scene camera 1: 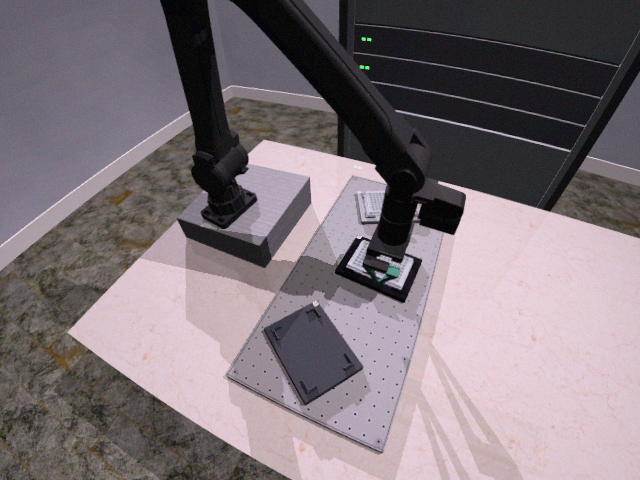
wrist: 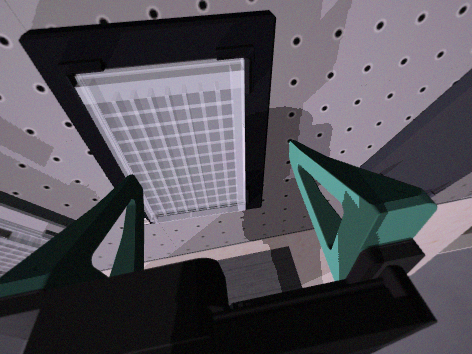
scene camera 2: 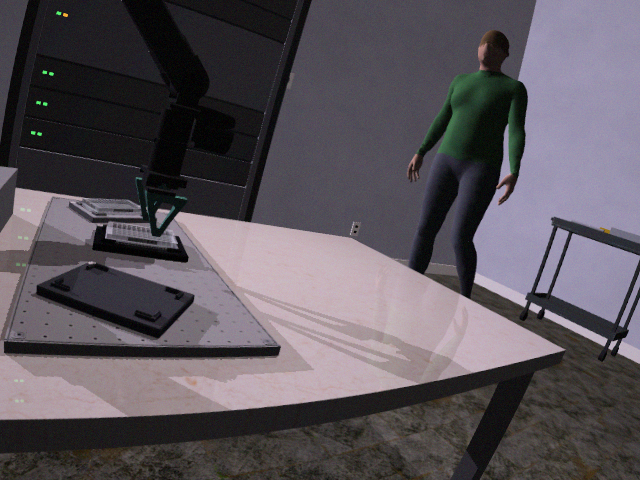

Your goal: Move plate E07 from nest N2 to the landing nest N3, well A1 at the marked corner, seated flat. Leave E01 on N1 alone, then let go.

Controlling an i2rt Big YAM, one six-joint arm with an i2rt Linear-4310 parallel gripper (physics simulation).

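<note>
Plate E07 (scene camera 1: pixel 356 256) (scene camera 2: pixel 124 232) (wrist: pixel 175 150), clear with a grid of wells, sits in black nest N2 (scene camera 1: pixel 359 277) (scene camera 2: pixel 134 250) (wrist: pixel 150 40). My gripper (scene camera 1: pixel 381 276) (scene camera 2: pixel 152 227) (wrist: pixel 213 164) is open and empty. In the wrist view its left green fingertip overlaps the plate's lower left edge and the right one is beyond N2's right edge. Landing nest N3 (scene camera 1: pixel 315 351) (scene camera 2: pixel 116 297) (wrist: pixel 425 135) is empty, with corner stops and a white mark (scene camera 1: pixel 315 304) at one corner. Plate E01 (scene camera 1: pixel 373 202) (scene camera 2: pixel 111 205) (wrist: pixel 22 250) rests on N1 (scene camera 1: pixel 368 221), partly hidden by the arm in scene camera 1. I cannot make out well A1.
The nests stand on a perforated metal board (scene camera 1: pixel 385 351) (scene camera 2: pixel 232 330). A grey block (scene camera 1: pixel 284 206) carries the arm's base beside the board. A dark rack (scene camera 1: pixel 454 139) stands behind the table. A person in green (scene camera 2: pixel 478 113) and a cart (scene camera 2: pixel 573 312) are beyond the table.
</note>
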